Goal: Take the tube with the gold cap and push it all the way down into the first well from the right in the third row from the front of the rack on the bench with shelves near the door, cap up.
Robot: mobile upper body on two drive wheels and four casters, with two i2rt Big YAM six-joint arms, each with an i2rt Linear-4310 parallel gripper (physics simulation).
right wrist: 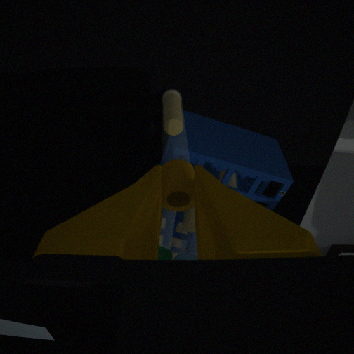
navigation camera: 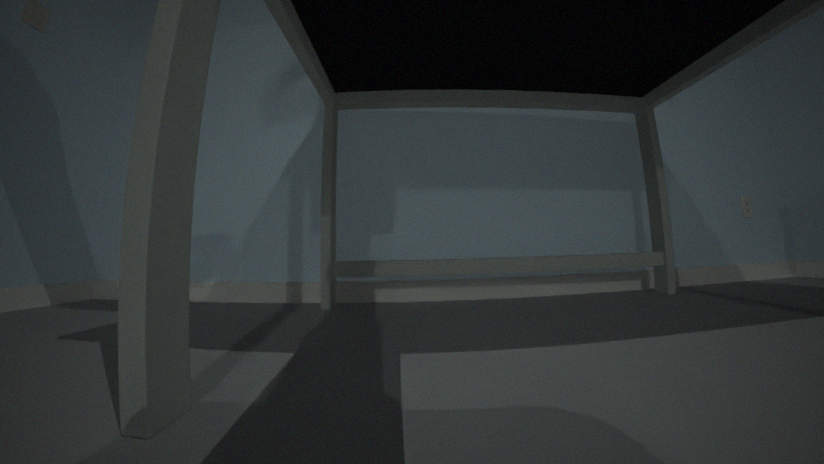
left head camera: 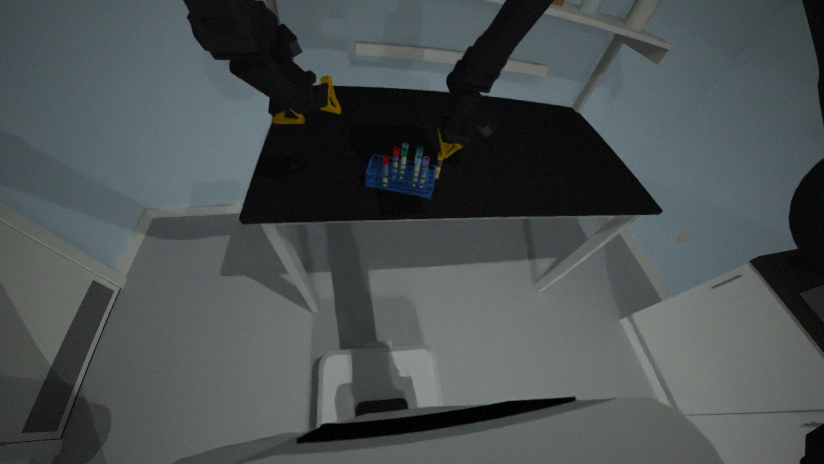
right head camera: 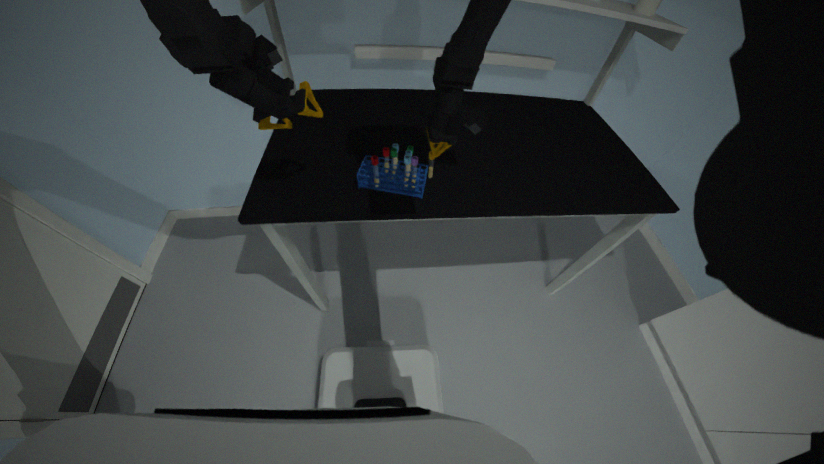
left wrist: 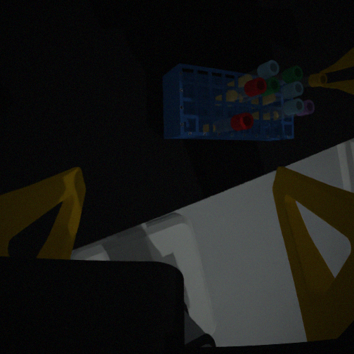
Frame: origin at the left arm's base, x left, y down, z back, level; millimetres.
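Seen in the pictures: left gripper, between the fingertips: (left head camera: pixel 321 116) (right head camera: pixel 306 120); right gripper, between the fingertips: (left head camera: pixel 444 155) (right head camera: pixel 434 154).
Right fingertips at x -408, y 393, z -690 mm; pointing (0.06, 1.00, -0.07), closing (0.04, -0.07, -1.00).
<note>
Offsets run from my right fingertips to a thing's top centre. "*": to the spot under its first point. Level surfaces: height alone.
The gold-capped tube @[dx +5, dy -8, dz -6 mm] (left head camera: pixel 438 168) (right head camera: pixel 430 170) (right wrist: pixel 173 117) is held by its cap between the fingers of my right gripper (left head camera: pixel 441 157) (right head camera: pixel 431 156) (right wrist: pixel 177 175). It hangs roughly upright, cap up, by the right end of the blue rack @[* dx +208, dy +89, dz +14 mm] (left head camera: pixel 371 179) (right head camera: pixel 362 179) (left wrist: pixel 173 106) (right wrist: pixel 230 141). Its gold cap (left wrist: pixel 317 80) also shows in the left wrist view. Whether its lower end is over a well I cannot tell. My left gripper (left head camera: pixel 321 117) (right head camera: pixel 306 121) (left wrist: pixel 178 177) is open and empty, above the bench's back left. The fingers and tubes hide part of the rack in the right wrist view.
The rack stands on the black bench @[dy +103 mm] (left head camera: pixel 547 172) (right head camera: pixel 547 172). It holds several tubes: red @[* dx +172, dy -16, dz +42 mm] (left head camera: pixel 385 158), green, light blue and purple @[* dx +64, dy -12, dz +45 mm] (left head camera: pixel 425 161) caps, the purple one close to the held tube. A shelf @[dy -354 mm] (left head camera: pixel 599 21) is above the back; a white cabinet (left head camera: pixel 703 345) stands at right.
</note>
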